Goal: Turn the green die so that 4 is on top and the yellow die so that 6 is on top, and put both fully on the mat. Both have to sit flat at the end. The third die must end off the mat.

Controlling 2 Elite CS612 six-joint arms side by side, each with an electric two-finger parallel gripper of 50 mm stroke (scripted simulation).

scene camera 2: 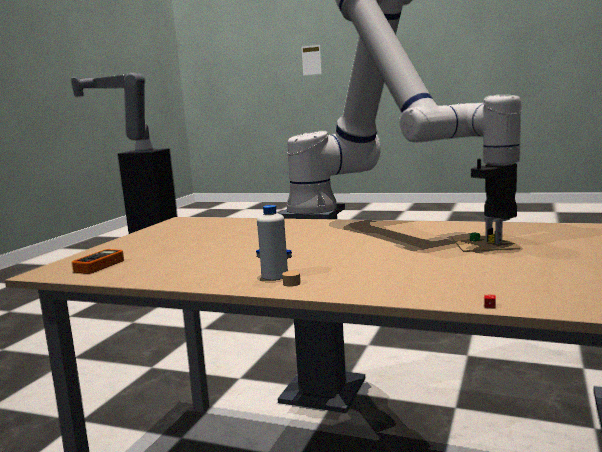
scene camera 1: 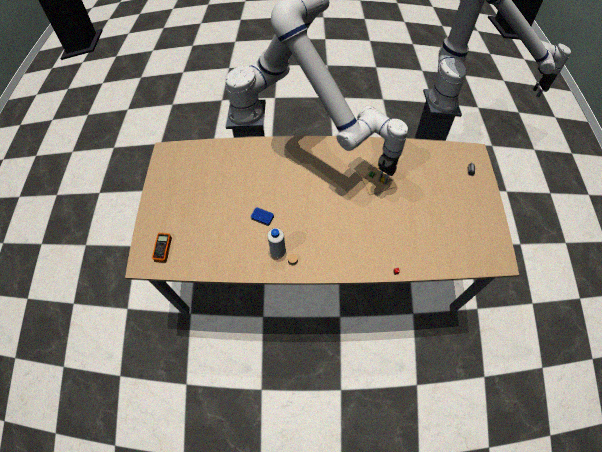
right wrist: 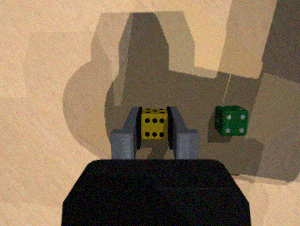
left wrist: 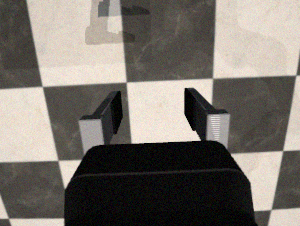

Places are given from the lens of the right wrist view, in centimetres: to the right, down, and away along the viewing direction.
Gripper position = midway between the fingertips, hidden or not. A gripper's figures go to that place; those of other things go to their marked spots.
right gripper [right wrist: 154, 119]: 0, 0, 17
yellow die [right wrist: 154, 122]: 0, 1, 15
green die [right wrist: 229, 120]: 6, 1, 15
